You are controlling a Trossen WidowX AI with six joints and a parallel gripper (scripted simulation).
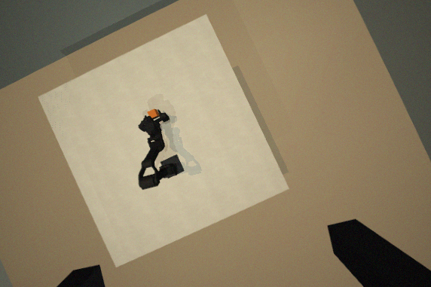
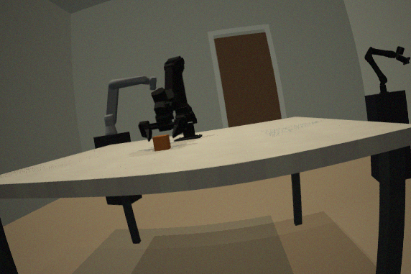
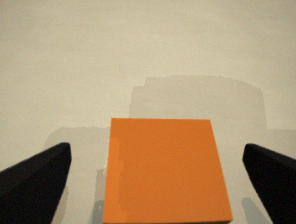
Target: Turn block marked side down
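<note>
Now: the block 2 cm below my gripper tip, 2 cm behind it and 1 cm to the right of it.
</note>
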